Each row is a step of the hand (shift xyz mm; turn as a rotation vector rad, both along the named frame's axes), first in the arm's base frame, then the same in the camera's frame.
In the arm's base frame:
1: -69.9 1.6 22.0 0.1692 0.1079 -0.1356
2: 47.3 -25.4 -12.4 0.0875 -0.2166 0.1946
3: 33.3 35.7 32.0 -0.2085 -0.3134 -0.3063
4: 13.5 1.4 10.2 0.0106 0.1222 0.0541
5: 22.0 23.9 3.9 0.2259 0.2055 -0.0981
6: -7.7 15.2 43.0 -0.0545 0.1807 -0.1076
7: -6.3 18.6 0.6 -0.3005 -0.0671 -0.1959
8: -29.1 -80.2 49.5 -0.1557 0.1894 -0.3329
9: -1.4 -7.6 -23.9 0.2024 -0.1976 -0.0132
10: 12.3 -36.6 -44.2 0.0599 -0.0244 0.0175
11: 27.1 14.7 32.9 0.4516 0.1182 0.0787
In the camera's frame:
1: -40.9 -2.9 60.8 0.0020 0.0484 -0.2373
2: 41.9 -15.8 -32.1 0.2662 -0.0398 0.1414
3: 19.0 54.2 -10.5 -0.1180 -0.4704 0.0192
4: 13.5 10.1 -2.3 -0.0338 0.1296 -0.0061
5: 4.6 26.3 -18.9 0.0069 0.1601 -0.2778
6: 5.6 34.5 30.2 -0.1843 0.0686 -0.0924
7: -14.2 13.5 -1.0 -0.2665 -0.2353 0.0825
8: 44.5 -42.1 77.3 -0.3623 -0.0762 -0.1840
9: -7.6 -19.9 -13.3 0.2448 -0.1153 -0.0835
10: 8.6 -51.0 -27.7 0.0637 0.0049 -0.0201
11: 26.2 36.7 0.5 0.2943 0.2451 -0.2783

